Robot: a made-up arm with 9 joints. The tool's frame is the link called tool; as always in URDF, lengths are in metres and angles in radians.
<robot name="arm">
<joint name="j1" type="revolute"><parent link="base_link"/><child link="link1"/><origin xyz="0.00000 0.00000 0.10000" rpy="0.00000 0.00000 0.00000"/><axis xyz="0 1 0"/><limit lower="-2.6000" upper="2.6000" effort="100" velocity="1.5"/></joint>
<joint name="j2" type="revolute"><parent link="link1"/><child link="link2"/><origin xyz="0.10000 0.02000 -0.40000" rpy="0.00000 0.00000 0.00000"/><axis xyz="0 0 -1"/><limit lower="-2.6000" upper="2.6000" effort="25" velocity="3.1"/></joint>
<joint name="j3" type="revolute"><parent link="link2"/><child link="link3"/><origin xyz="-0.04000 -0.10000 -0.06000" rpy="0.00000 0.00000 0.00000"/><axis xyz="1 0 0"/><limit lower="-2.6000" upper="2.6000" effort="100" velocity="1.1"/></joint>
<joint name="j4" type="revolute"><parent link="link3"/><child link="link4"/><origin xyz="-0.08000 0.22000 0.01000" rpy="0.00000 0.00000 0.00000"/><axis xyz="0 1 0"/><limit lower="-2.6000" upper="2.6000" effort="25" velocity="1.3"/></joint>
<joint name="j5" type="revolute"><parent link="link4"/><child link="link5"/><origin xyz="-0.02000 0.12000 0.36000" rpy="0.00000 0.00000 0.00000"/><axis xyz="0 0 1"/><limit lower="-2.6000" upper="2.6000" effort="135" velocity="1.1"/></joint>
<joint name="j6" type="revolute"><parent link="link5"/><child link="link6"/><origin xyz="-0.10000 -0.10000 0.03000" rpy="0.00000 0.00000 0.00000"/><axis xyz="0 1 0"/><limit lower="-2.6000" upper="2.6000" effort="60" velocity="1.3"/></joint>
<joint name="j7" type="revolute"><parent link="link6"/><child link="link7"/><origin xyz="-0.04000 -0.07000 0.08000" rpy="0.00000 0.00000 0.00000"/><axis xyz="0 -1 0"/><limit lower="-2.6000" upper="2.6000" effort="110" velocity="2.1"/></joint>
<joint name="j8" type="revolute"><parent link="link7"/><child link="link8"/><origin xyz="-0.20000 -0.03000 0.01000" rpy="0.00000 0.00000 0.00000"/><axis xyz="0 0 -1"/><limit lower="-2.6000" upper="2.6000" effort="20" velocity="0.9"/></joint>
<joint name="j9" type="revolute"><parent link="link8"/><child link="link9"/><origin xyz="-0.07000 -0.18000 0.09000" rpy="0.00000 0.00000 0.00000"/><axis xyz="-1 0 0"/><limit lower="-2.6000" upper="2.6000" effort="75" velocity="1.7"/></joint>
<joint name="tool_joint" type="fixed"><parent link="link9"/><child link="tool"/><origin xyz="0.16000 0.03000 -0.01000" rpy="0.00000 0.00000 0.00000"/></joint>
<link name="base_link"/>
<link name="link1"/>
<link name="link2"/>
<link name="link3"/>
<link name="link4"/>
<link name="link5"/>
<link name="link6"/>
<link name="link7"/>
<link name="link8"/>
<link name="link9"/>
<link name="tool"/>
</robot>
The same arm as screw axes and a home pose.
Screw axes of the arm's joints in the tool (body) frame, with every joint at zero. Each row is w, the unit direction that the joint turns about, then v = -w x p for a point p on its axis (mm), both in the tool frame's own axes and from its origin. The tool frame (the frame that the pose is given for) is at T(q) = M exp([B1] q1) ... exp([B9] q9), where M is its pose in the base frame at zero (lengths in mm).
B1 = (0, 1, 0, 110, 0, 290)
B2 = (0, 0, -1, -110, 390, 0)
B3 = (1, 0, 0, 0, -570, -10)
B4 = (0, 1, 0, 560, 0, 270)
B5 = (0, 0, 1, 350, -250, 0)
B6 = (0, 1, 0, 170, 0, 150)
B7 = (0, -1, 0, -90, 0, -110)
B8 = (0, 0, -1, -150, -90, 0)
B9 = (-1, 0, 0, 0, -10, -30)
M: xyz -290 -90 210 (mm) quaternion w x y z 1 0 0 0
Joint limits (rad, base to tool): -2.6..2.6 -2.6..2.6 -2.6..2.6 -2.6..2.6 -2.6..2.6 -2.6..2.6 -2.6..2.6 -2.6..2.6 -2.6..2.6

